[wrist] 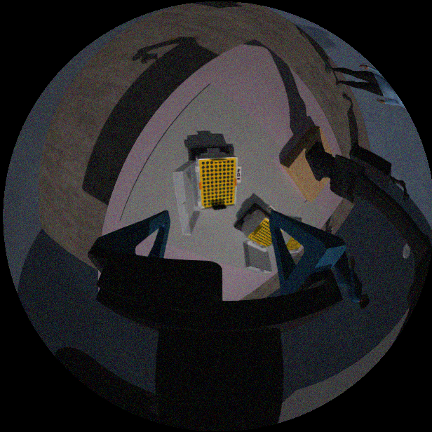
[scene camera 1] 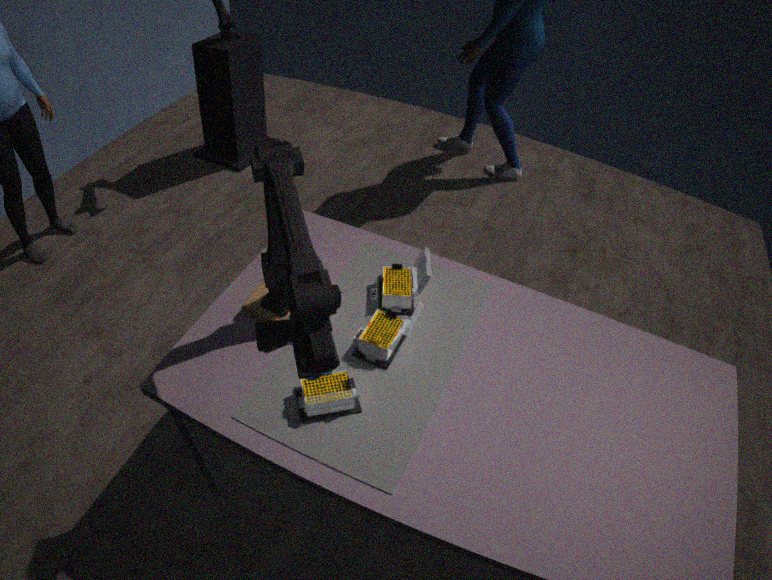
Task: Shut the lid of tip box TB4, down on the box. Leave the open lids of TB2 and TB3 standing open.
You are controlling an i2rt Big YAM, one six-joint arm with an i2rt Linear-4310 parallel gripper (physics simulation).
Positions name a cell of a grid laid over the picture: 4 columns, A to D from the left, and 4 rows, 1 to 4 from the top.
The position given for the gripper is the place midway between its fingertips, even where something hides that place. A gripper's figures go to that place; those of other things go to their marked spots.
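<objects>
The gripper (wrist: C2) is 13 cm from the lens. A yellow tip rack (wrist: C2) and a grey-green mat (wrist: B2) have their marked spots 14 cm apart. The rack is 32 cm from the lens, a tip box (wrist: B2) is 35 cm from the lens, and the mat is 36 cm from the lens.
</objects>
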